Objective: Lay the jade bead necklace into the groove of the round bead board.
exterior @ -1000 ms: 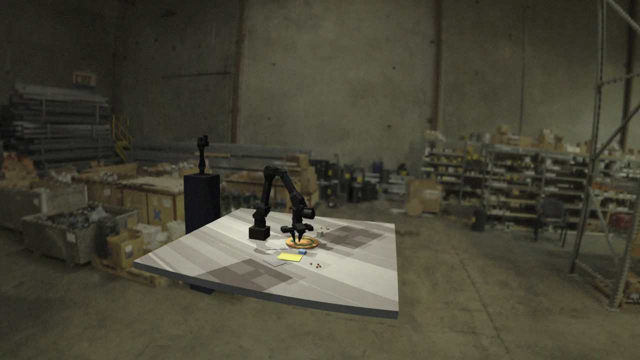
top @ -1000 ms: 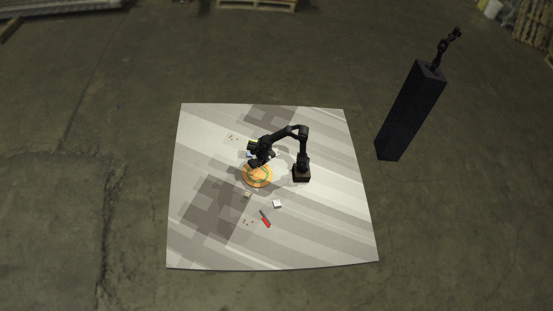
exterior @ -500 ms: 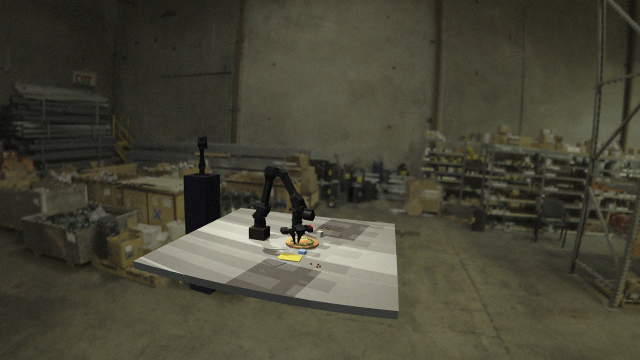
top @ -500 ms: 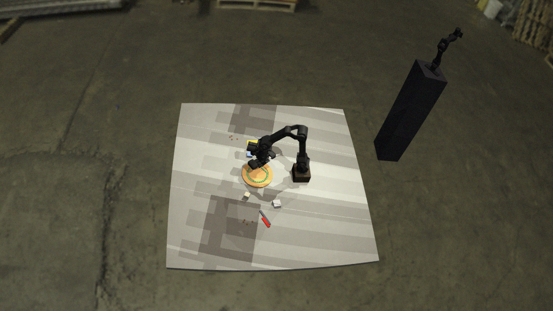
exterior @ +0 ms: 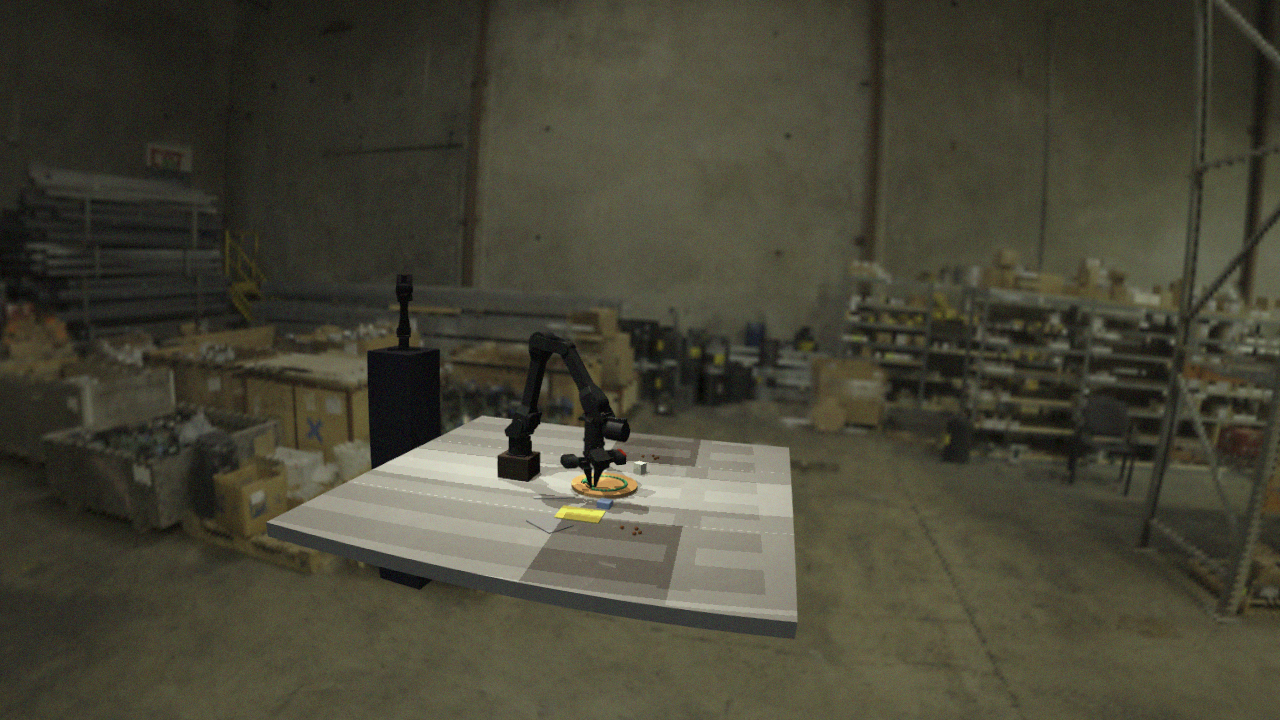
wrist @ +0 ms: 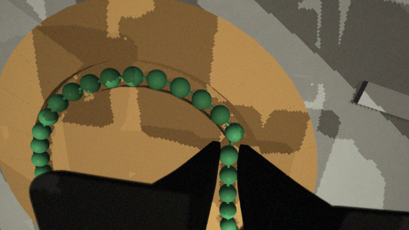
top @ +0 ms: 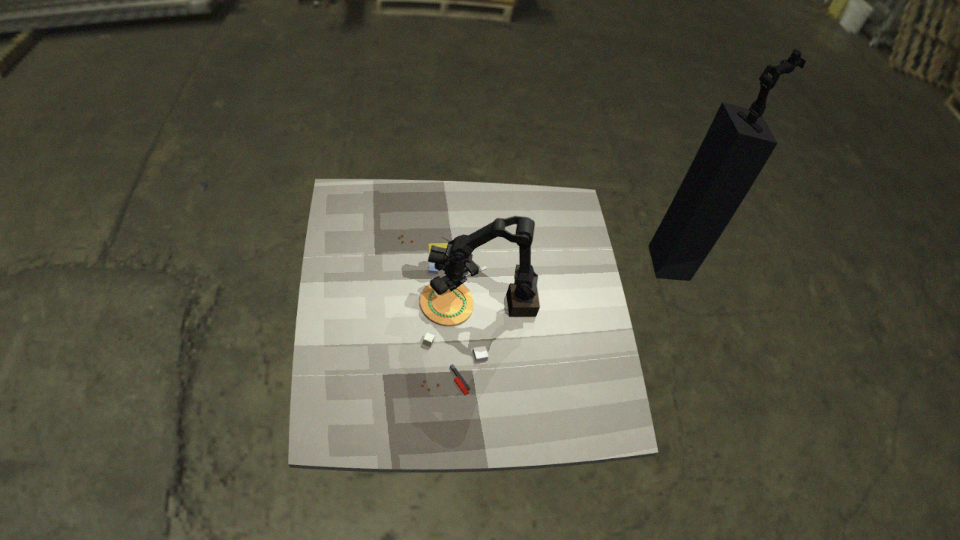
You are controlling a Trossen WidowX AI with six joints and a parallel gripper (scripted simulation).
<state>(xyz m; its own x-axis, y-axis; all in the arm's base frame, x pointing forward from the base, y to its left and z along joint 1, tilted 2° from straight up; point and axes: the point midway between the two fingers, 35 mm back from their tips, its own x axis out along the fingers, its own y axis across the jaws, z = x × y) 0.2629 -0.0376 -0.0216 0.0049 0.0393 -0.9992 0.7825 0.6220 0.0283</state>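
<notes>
My gripper tip is 10 cm to the left of the blue block, 7 cm short of it and 1 cm above it. The rest, counted from my gripper tip: yellow pad 18 cm to the right, 3 cm ahead, 1 cm below; then white strip 10 cm to the right, 8 cm behind, 1 cm below; then cream cube 23 cm to the left, 8 cm ahead.
</notes>
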